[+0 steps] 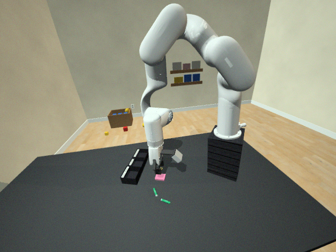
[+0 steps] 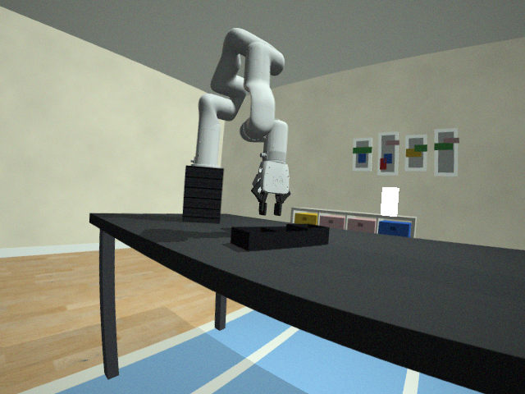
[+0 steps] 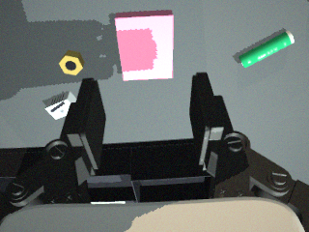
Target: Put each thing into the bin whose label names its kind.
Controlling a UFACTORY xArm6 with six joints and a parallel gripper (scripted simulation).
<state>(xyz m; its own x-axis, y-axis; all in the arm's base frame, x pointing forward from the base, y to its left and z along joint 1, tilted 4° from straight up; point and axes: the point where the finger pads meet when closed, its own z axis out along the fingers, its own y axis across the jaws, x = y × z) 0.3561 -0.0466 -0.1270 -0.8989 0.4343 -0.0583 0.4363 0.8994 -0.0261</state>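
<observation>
Right now the pink flat pad is 7 cm below my hand. Round my hand: battery 8 cm to the left, 7 cm below, 4 cm ahead; then white part 10 cm to the right, 7 cm below, 1 cm ahead; then yellow hex nut 7 cm below, 6 cm to the right, 2 cm behind.
</observation>
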